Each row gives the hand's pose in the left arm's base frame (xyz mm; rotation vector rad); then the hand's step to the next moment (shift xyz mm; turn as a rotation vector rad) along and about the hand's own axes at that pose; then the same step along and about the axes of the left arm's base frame.
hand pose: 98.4 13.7 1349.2 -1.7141 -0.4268 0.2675
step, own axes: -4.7 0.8 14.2 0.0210 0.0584 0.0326
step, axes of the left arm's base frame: -9.9 10.6 -3.7 0.0134 0.0296 -0.0621
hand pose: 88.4 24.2 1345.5 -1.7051 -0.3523 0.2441
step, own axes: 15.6 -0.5 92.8 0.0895 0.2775 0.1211
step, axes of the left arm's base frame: -18.6 91.2 -14.1 0.0661 0.1058 -0.2900
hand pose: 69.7 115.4 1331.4 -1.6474 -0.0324 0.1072
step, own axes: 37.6 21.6 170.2 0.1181 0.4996 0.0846
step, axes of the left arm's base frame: 21.2 170.5 -36.3 0.0882 0.0542 -0.5099
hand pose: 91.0 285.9 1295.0 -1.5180 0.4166 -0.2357
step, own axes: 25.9 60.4 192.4 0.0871 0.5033 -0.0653
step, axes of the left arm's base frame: 95.1 168.4 -62.7 -0.0012 -0.0701 -0.5101
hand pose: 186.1 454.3 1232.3 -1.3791 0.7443 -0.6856
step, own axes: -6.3 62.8 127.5 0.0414 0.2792 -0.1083
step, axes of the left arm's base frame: 97.9 86.3 -56.6 -0.0624 -0.0766 -0.2857
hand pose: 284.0 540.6 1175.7 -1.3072 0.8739 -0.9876
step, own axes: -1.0 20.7 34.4 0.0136 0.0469 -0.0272
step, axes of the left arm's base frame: 33.5 13.2 -17.9 -0.0165 -0.0223 -0.0485
